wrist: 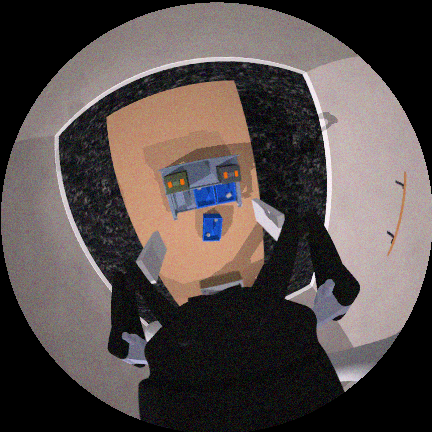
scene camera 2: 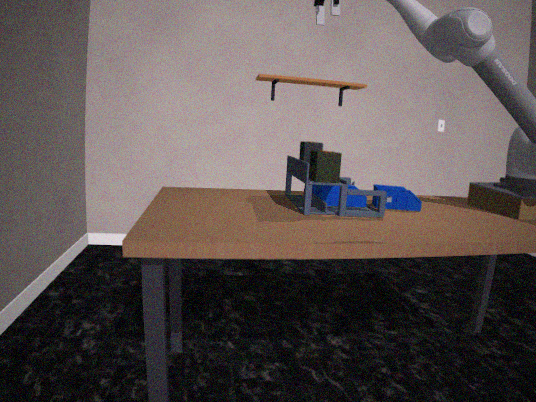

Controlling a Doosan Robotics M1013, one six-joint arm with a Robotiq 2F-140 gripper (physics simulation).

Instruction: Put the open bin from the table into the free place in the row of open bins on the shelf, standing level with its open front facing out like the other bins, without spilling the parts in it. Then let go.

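Frame: origin at the arm's base, x left, y ahead, z down, level; centimetres.
Seen in the pictures: gripper, fingertip midpoint: (wrist: 206, 225) (scene camera 2: 327, 20); arm's base, origin of the base link: (scene camera 2: 522, 189).
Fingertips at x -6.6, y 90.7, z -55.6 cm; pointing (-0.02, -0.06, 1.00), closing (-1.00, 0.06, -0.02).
Observation:
Pixels of each thing's top centre, then the offset from my fingertips to it. "*": a spot on its surface instead. Level surfaces: height alone.
- open blue bin, surface spot: (scene camera 2: 397, 198) * dx +4.5, dy -30.2, dz +61.4 cm
- middle bin, surface spot: (wrist: 204, 196) * dx -1.3, dy -13.4, dz +64.7 cm
- right bin, surface spot: (wrist: 226, 193) * dx -13.7, dy -14.6, dz +63.5 cm
- dark green box, middle of its top: (scene camera 2: 325, 151) (wrist: 175, 182) dx +9.2, dy +0.9, dz +45.7 cm
- dark grey box, middle of its top: (scene camera 2: 311, 141) (wrist: 230, 173) dx -13.8, dy -1.1, dz +43.2 cm
- table, its level: dz +65.6 cm
The open blue bin (scene camera 2: 397, 198) (wrist: 212, 227) stands upright on the table, apart from the shelf, with small pale parts inside. The grey shelf (scene camera 2: 308, 199) (wrist: 199, 171) stands on the table. In the wrist view, its lower row holds two blue bins, a middle bin (wrist: 204, 196) and a right bin (wrist: 226, 193), with small parts visible in the right one. The free place is at the left end of that row. My gripper (scene camera 2: 328, 12) (wrist: 206, 225) is open and empty, high above the table. In the wrist view the bin on the table shows between its fingertips.
A dark green box (scene camera 2: 326, 166) (wrist: 176, 182) and a dark grey box (scene camera 2: 311, 146) (wrist: 228, 174) stand on the shelf's upper level. A wooden wall shelf (scene camera 2: 310, 81) (wrist: 404, 210) is on the wall behind the table (scene camera 2: 210, 220) (wrist: 175, 110). The arm's base block (scene camera 2: 495, 200) stands at the right.

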